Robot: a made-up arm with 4 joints.
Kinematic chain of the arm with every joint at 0, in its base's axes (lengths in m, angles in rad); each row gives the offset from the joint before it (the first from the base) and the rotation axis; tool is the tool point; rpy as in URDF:
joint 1: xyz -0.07 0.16 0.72 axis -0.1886 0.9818 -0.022
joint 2: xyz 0 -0.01 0.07 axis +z
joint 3: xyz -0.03 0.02 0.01 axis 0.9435 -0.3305 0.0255
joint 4: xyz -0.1 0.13 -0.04 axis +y
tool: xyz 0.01 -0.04 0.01 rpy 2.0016 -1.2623 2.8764
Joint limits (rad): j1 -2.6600..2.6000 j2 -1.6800..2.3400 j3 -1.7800..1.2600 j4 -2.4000..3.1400
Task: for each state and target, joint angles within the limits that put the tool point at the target. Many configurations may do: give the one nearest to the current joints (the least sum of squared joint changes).
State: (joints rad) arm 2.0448 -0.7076 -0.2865 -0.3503
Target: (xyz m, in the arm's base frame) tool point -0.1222 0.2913 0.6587
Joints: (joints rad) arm 2.5971 -1.0858 -0.4180 -0.3428
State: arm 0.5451 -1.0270 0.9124 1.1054
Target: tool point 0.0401 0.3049 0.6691
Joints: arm 1.1851 -1.2078 1.0569 1.2385
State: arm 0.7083 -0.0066 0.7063 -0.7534
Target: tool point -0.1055 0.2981 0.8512
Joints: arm 0.6060 -0.1990 0.8880 -0.8973
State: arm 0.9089 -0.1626 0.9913 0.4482
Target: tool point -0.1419 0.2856 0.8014
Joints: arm 0.3742 -0.1242 0.2587 0.5837
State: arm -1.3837 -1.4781 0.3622 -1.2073
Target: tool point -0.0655 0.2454 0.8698
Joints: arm -1.0519 -1.6800 0.0279 -0.7312
